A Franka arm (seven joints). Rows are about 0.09 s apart.
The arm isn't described. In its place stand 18 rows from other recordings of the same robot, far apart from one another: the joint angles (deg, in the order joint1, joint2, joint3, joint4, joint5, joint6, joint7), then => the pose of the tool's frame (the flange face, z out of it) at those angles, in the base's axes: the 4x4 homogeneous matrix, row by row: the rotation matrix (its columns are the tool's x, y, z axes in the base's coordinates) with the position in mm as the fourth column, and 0 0 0 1 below.
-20.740, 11.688, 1.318, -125.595, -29.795, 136.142, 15.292 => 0.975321 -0.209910 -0.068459 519.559; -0.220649 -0.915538 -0.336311 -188.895; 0.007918 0.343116 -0.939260 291.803; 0 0 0 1
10.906, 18.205, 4.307, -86.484, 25.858, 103.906, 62.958 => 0.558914 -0.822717 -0.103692 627.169; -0.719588 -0.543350 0.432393 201.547; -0.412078 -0.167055 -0.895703 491.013; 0 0 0 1
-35.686, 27.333, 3.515, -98.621, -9.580, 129.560, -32.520 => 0.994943 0.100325 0.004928 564.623; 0.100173 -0.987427 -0.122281 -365.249; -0.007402 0.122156 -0.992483 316.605; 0 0 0 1
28.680, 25.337, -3.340, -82.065, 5.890, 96.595, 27.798 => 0.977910 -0.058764 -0.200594 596.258; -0.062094 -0.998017 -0.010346 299.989; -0.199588 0.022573 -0.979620 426.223; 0 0 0 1
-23.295, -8.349, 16.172, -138.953, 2.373, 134.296, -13.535 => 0.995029 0.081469 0.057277 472.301; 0.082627 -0.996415 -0.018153 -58.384; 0.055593 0.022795 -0.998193 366.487; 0 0 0 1
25.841, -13.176, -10.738, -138.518, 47.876, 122.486, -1.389 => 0.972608 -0.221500 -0.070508 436.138; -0.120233 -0.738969 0.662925 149.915; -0.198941 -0.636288 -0.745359 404.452; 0 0 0 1
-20.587, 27.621, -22.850, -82.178, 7.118, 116.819, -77.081 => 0.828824 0.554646 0.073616 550.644; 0.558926 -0.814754 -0.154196 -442.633; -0.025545 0.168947 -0.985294 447.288; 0 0 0 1
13.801, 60.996, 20.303, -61.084, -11.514, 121.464, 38.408 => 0.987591 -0.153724 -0.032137 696.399; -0.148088 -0.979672 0.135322 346.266; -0.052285 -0.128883 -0.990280 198.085; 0 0 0 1
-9.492, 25.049, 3.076, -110.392, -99.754, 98.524, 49.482 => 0.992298 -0.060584 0.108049 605.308; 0.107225 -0.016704 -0.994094 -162.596; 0.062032 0.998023 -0.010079 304.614; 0 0 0 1
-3.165, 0.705, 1.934, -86.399, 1.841, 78.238, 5.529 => 0.981452 -0.114949 -0.153423 536.134; -0.110830 -0.993217 0.035166 -7.703; -0.156424 -0.017510 -0.987535 630.541; 0 0 0 1
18.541, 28.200, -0.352, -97.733, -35.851, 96.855, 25.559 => 0.968232 0.179409 -0.174182 603.535; 0.016366 -0.740553 -0.671799 139.636; -0.249518 0.647606 -0.719963 292.533; 0 0 0 1
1.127, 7.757, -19.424, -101.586, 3.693, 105.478, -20.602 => 0.998469 0.021789 -0.050834 567.740; 0.023577 -0.999115 0.034842 -173.699; -0.050030 -0.035987 -0.998099 477.246; 0 0 0 1
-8.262, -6.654, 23.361, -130.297, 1.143, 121.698, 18.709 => 0.996477 -0.076514 -0.034346 477.878; -0.077841 -0.996197 -0.039134 131.679; -0.031221 0.041669 -0.998644 397.665; 0 0 0 1
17.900, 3.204, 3.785, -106.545, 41.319, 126.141, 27.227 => 0.911518 -0.391014 0.127447 555.741; -0.379403 -0.679925 0.627500 244.690; -0.158707 -0.620331 -0.768116 522.215; 0 0 0 1
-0.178, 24.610, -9.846, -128.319, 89.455, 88.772, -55.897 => 0.982163 -0.124871 0.140579 503.164; -0.146436 -0.038986 0.988452 19.931; -0.117948 -0.991407 -0.056576 200.108; 0 0 0 1
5.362, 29.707, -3.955, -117.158, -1.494, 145.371, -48.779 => 0.616138 0.787295 -0.023226 592.402; 0.785818 -0.616451 -0.049782 15.036; -0.053511 0.012421 -0.998490 181.550; 0 0 0 1
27.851, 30.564, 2.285, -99.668, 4.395, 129.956, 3.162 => 0.914528 0.402348 -0.041882 575.985; 0.404365 -0.912139 0.067014 333.822; -0.011239 -0.078222 -0.996873 271.027; 0 0 0 1
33.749, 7.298, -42.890, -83.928, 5.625, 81.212, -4.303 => 0.987338 -0.079791 -0.137104 565.360; -0.075962 -0.996566 0.032946 -52.648; -0.139262 -0.022114 -0.990009 607.400; 0 0 0 1
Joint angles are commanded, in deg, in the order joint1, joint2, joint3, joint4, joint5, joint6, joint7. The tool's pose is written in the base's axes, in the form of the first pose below.
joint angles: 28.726 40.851 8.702 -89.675 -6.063 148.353 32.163
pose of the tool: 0.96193 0.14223 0.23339 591.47; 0.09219 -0.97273 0.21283 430.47; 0.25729 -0.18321 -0.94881 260.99; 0 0 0 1
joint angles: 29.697 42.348 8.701 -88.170 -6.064 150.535 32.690
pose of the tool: 0.95453 0.15198 0.25645 590.74; 0.08900 -0.96634 0.24140 444.16; 0.28451 -0.20760 -0.93593 258.60; 0 0 0 1
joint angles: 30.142 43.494 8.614 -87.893 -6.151 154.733 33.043
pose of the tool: 0.94165 0.16126 0.29546 591.38; 0.07657 -0.95738 0.27849 450.80; 0.32778 -0.23962 -0.91386 254.97; 0 0 0 1
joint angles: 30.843 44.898 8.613 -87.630 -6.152 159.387 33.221
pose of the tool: 0.92606 0.17900 0.33221 588.91; 0.06762 -0.94481 0.32057 460.43; 0.37126 -0.27441 -0.88706 249.17; 0 0 0 1
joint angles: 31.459 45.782 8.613 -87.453 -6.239 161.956 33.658
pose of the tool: 0.91779 0.18832 0.34958 585.31; 0.06122 -0.93696 0.34403 467.89; 0.39233 -0.29434 -0.87146 244.90; 0 0 0 1
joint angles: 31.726 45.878 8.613 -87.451 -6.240 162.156 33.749
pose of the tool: 0.91733 0.19150 0.34905 583.14; 0.06335 -0.93576 0.34690 470.65; 0.39306 -0.29611 -0.87053 244.12; 0 0 0 1
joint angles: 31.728 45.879 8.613 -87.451 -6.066 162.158 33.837
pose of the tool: 0.91834 0.18774 0.34843 583.23; 0.05941 -0.93575 0.34762 470.55; 0.39130 -0.29853 -0.87050 244.11; 0 0 0 1
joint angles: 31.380 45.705 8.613 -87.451 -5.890 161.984 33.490
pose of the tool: 0.91816 0.18539 0.35015 586.29; 0.05720 -0.93654 0.34586 466.93; 0.39205 -0.29753 -0.87050 245.97; 0 0 0 1
